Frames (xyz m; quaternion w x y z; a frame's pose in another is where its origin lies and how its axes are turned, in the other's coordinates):
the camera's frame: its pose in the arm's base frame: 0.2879 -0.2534 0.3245 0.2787 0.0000 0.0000 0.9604
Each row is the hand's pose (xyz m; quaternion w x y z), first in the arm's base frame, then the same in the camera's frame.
Working: the arm's base frame: its pose in the camera's frame: 0.3788 -0.0599 -0.3245 0.2787 0.0000 0.0000 -0.9604

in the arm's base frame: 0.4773 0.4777 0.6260 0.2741 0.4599 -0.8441 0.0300
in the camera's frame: 0.2314 -0.7189 0.3015 0.1052 -0.6825 -0.6769 -0.2549
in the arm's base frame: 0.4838 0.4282 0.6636 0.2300 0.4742 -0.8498 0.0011
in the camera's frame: 0.1994 -0.6806 0.3391 0.0652 -0.6840 -0.6923 -0.2206
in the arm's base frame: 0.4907 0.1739 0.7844 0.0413 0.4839 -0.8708 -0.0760
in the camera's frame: 0.0574 -0.4695 0.4599 0.0615 0.7015 0.7074 0.0608
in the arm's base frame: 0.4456 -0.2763 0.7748 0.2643 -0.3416 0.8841 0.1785
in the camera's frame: -0.1455 -0.0651 0.4503 0.2451 0.7539 0.5744 -0.2041
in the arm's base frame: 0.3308 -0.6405 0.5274 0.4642 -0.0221 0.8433 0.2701
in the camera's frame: -0.2435 0.3040 0.2029 0.3888 0.8037 0.2562 -0.3705
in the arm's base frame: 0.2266 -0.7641 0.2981 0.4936 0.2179 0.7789 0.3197
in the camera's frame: -0.2216 0.4642 -0.0264 0.4446 0.8088 0.0078 -0.3849
